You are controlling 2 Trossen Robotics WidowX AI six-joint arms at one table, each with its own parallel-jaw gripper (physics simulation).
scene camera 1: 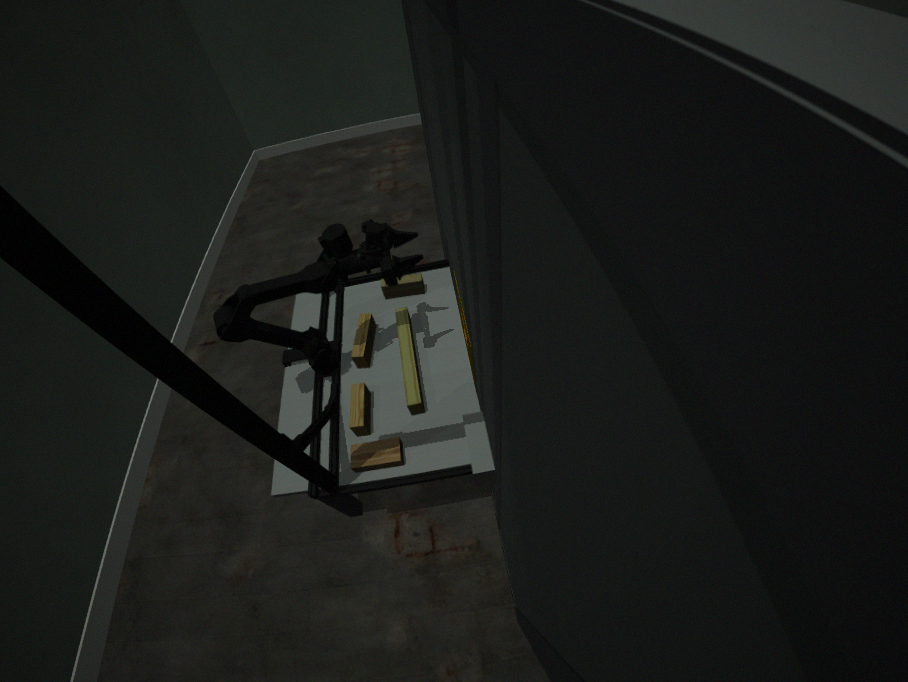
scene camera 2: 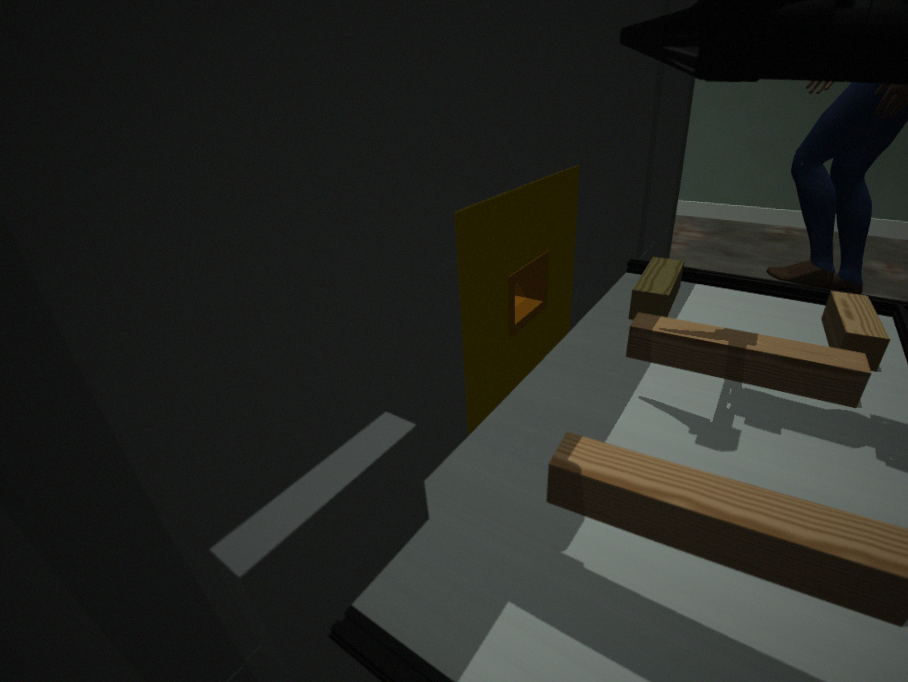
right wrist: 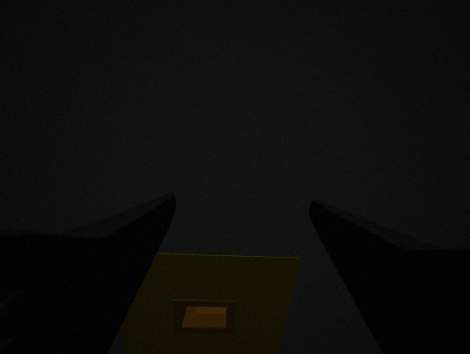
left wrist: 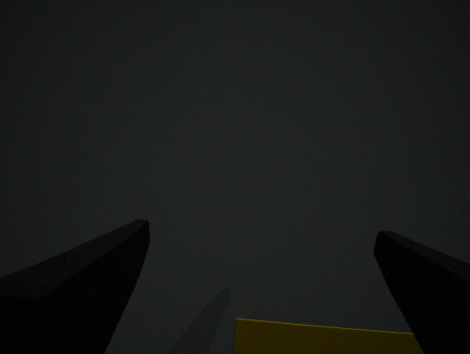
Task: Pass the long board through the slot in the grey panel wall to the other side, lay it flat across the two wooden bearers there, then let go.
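Places are measured from the left arm's base along level axes (x right, y ahead, z up), in centimetres.
Where they show: left gripper, between the fingertips: [scene camera 1: 420, 244] [left wrist: 263, 236]; right gripper, between the fingertips: [scene camera 2: 637, 39] [right wrist: 244, 203]; left arm's base, origin of its link: [scene camera 1: 326, 368].
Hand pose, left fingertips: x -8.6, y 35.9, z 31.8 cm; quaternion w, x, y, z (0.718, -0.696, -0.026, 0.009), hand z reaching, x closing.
Observation:
Each offset is from my left fingertips to the top centre of the thing. "pt": to the spot under its first point.
The long board {dx +11.2, dy -10.0, dz -27.6 cm} [scene camera 1: 408, 359] lies flat on the table in scene camera 1, roughly parallel to the grey panel wall [scene camera 1: 623, 367] [scene camera 2: 293, 220]. The slot {pt dx +16.8, dy +12.6, dz -22.9 cm} [scene camera 2: 510, 308] [right wrist: 230, 317] is a small rectangular opening in a yellow plate on that wall. Two wooden bearers {dx -0.5, dy +33.4, dz -29.3 cm} [scene camera 2: 748, 359] {dx +25.8, dy +34.8, dz -29.3 cm} [scene camera 2: 726, 513] lie apart on the table in scene camera 2, with no board across them. My left gripper [scene camera 1: 419, 245] [left wrist: 263, 236] is open and empty, raised above the table beyond the board's far end, facing the wall. My right gripper [scene camera 2: 628, 36] [right wrist: 244, 203] is open and empty, high above the bearers.
Several wooden blocks {dx -18.5, dy -9.7, dz -27.4 cm} [scene camera 1: 402, 286] {dx +1.8, dy -23.4, dz -27.4 cm} [scene camera 1: 362, 341] {dx +25.4, dy -24.8, dz -27.4 cm} [scene camera 1: 359, 411] {dx +38.7, dy -21.1, dz -29.9 cm} [scene camera 1: 376, 453] stand around the board. Two more blocks {dx -16.5, dy +20.4, dz -29.0 cm} [scene camera 2: 658, 282] {dx -15.2, dy +45.5, dz -29.3 cm} [scene camera 2: 855, 323] stand behind the bearers. A black frame post [scene camera 1: 146, 323] crosses scene camera 1. A person's legs [scene camera 2: 811, 183] show behind the table.

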